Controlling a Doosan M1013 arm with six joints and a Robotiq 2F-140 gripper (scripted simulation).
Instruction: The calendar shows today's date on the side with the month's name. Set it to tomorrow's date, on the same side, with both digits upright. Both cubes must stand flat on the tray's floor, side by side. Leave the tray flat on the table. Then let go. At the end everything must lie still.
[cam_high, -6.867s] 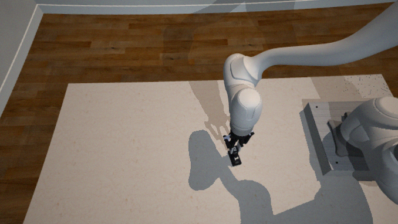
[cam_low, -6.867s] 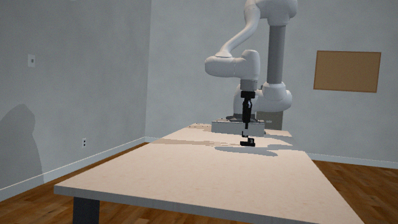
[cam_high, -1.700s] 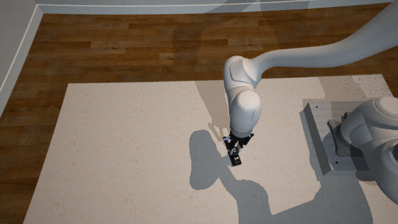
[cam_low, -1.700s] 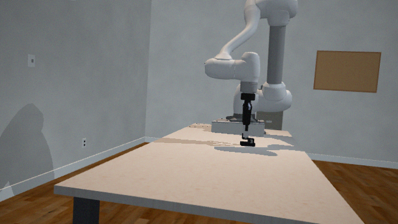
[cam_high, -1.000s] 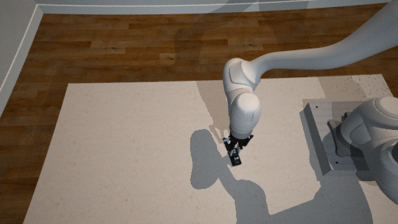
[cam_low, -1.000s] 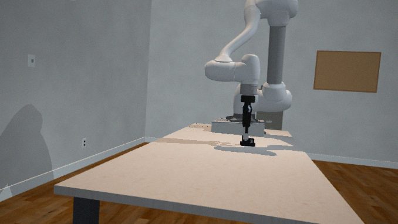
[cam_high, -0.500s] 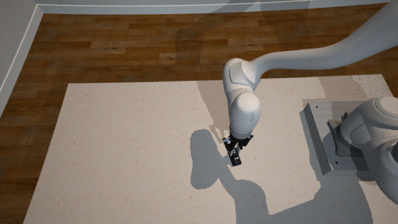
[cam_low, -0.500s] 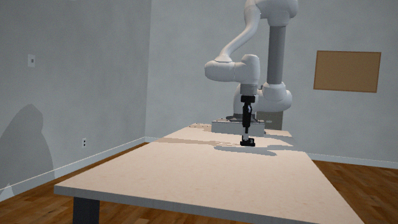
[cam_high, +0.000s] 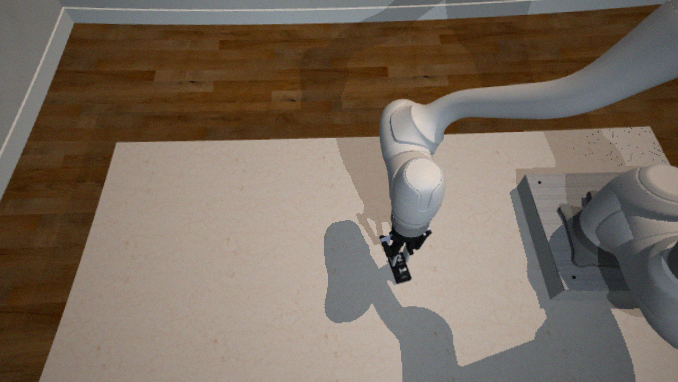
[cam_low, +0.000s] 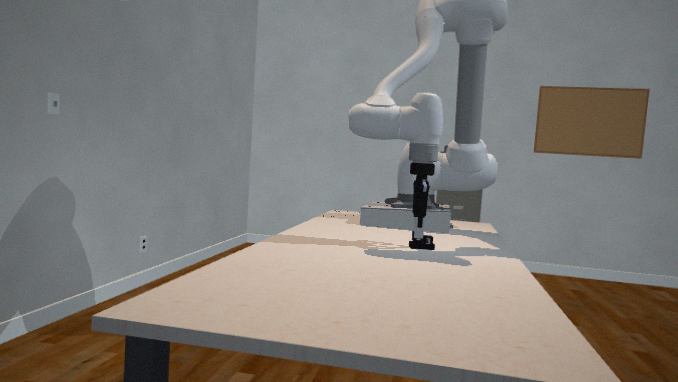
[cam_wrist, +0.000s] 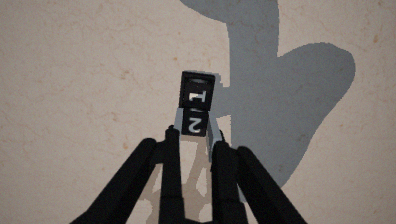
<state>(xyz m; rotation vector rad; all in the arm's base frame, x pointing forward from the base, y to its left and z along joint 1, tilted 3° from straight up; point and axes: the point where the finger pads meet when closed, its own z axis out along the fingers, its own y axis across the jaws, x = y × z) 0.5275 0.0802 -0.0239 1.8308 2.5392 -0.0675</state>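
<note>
The black cube lies 30 mm below my hand. Round my hand: black tray: 60 mm below, 10 mm to the left, 10 mm behind.
</note>
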